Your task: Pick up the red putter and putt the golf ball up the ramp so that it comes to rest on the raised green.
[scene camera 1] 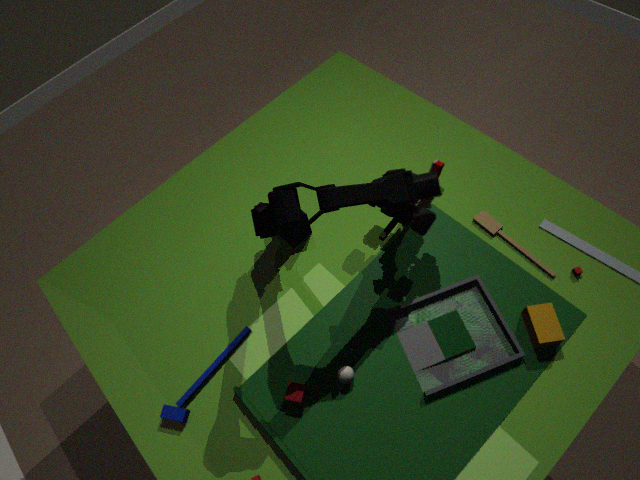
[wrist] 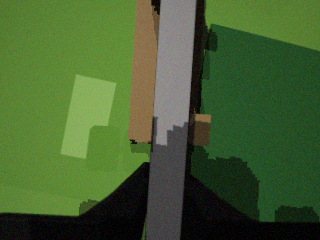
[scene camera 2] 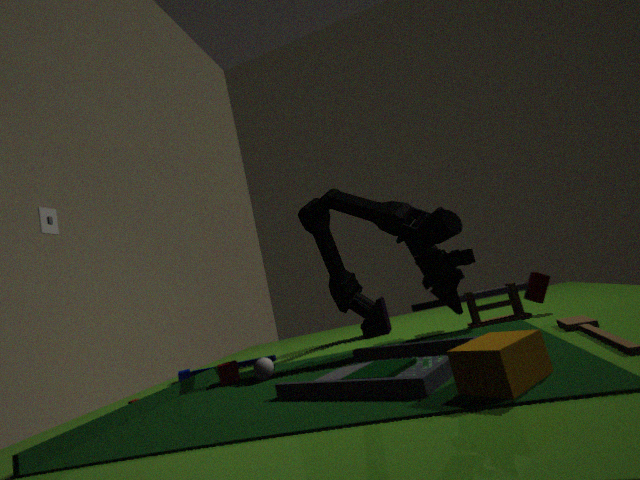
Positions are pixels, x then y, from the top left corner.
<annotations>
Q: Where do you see a walled ramp course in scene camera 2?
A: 380, 376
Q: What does my gripper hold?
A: A red putter.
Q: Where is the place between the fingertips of my gripper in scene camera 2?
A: At 460, 313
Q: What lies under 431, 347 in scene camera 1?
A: A walled ramp course.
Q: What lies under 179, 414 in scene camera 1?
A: A blue putter.
</annotations>
